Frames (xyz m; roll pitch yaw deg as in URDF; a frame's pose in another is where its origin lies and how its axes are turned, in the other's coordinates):
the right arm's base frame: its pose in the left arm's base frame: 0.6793 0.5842 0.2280 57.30 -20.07 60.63
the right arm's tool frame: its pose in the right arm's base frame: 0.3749 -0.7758 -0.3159 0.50 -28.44 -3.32
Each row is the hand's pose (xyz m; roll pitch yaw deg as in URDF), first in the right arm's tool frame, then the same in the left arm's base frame.
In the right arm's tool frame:
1: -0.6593 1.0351 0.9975 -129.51 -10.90 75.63
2: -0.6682 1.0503 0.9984 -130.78 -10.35 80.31
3: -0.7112 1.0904 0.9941 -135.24 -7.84 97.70
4: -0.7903 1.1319 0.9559 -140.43 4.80 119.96
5: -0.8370 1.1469 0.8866 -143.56 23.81 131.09
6: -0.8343 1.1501 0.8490 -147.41 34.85 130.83
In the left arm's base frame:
1: 0.3663 -0.0681 0.3889 163.31 -71.96 -178.06
2: 0.3511 -0.0721 0.3970 159.69 -67.48 -174.64
3: 0.2945 -0.0852 0.4066 152.53 -50.41 -168.32
4: 0.1989 -0.0840 0.3892 151.27 -25.19 -173.61
5: 0.1324 -0.0420 0.3572 149.37 -7.88 172.44
6: 0.1200 -0.0070 0.3500 146.69 -3.67 162.18

